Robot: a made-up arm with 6 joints. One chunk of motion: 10 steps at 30 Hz.
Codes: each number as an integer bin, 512 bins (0 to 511) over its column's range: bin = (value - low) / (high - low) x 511, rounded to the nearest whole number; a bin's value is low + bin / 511 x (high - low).
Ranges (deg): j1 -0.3..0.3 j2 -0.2..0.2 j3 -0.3..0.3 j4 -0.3..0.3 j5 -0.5..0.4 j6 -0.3..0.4
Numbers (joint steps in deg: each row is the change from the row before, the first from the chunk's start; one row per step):
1: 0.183 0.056 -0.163 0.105 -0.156 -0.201
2: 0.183 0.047 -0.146 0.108 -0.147 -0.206
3: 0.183 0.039 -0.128 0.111 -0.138 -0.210
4: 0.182 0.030 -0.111 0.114 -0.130 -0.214
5: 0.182 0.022 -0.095 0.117 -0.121 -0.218
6: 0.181 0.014 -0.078 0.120 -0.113 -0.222
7: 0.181 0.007 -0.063 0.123 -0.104 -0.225
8: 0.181 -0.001 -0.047 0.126 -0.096 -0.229
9: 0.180 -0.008 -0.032 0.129 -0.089 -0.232
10: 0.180 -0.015 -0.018 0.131 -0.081 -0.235
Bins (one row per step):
1: 411 327 117 345 195 72
2: 411 316 131 347 200 69
3: 411 305 146 350 206 66
4: 411 294 161 353 210 63
5: 411 284 175 355 215 60
6: 410 273 189 358 220 57
7: 410 264 202 360 225 55
8: 410 254 215 363 229 52
9: 409 245 228 365 233 50
10: 409 236 240 367 238 47

